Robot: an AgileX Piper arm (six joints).
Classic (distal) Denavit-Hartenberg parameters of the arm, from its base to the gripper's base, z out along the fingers. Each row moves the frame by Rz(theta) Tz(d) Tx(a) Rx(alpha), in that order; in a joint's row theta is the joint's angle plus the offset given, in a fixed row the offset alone. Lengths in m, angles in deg.
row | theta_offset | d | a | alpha
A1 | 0 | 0.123 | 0 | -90
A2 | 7.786 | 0 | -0.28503 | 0
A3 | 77.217 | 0 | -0.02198 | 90
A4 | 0 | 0.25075 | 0 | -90
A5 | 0 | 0 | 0 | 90
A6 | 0 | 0.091 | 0 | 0
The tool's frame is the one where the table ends.
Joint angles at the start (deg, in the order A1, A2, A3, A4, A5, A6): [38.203 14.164 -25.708 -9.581 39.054 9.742]
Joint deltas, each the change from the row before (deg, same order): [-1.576 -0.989 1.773 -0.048 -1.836 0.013]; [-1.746 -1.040 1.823 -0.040 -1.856 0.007]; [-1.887 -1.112 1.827 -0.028 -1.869 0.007]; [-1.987 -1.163 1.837 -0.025 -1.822 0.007]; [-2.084 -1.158 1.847 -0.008 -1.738 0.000]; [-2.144 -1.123 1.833 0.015 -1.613 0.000]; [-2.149 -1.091 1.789 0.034 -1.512 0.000]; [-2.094 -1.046 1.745 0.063 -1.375 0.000]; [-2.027 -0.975 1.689 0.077 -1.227 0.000]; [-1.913 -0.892 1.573 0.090 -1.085 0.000]
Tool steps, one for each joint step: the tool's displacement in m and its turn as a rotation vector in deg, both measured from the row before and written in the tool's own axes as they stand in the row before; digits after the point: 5 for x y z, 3 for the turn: [0.00583 -0.00113 0.00229 1.214 -1.031 0.471]; [0.00613 -0.00127 0.00220 1.372 -1.049 0.507]; [0.00620 -0.00139 0.00192 1.501 -1.128 0.541]; [0.00638 -0.00148 0.00173 1.610 -1.122 0.546]; [0.00663 -0.00156 0.00169 1.717 -1.023 0.547]; [0.00681 -0.00161 0.00168 1.794 -0.877 0.552]; [0.00679 -0.00161 0.00160 1.814 -0.789 0.544]; [0.00683 -0.00157 0.00157 1.779 -0.653 0.534]; [0.00682 -0.00153 0.00157 1.739 -0.494 0.512]; [0.00647 -0.00146 0.00148 1.652 -0.388 0.487]
